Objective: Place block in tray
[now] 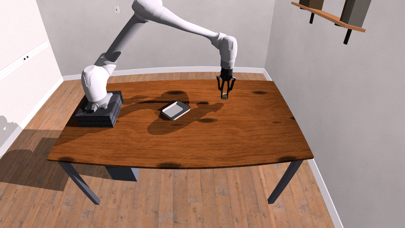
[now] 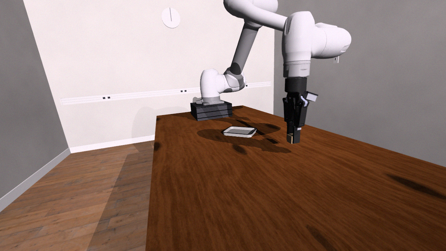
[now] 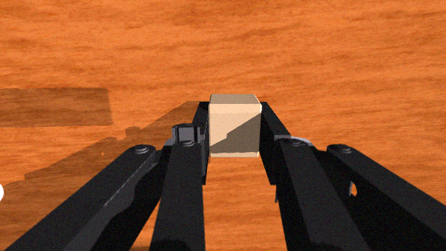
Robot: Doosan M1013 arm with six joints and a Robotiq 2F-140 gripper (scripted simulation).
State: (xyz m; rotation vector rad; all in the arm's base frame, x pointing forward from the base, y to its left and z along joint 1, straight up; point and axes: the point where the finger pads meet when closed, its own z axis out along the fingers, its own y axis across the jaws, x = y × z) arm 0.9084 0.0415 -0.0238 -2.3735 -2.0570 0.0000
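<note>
Right now my hand is 340 mm past the white tray, 70 mm to the left of it and 70 mm above it. Also, from my hand: tan block 20 mm below.
</note>
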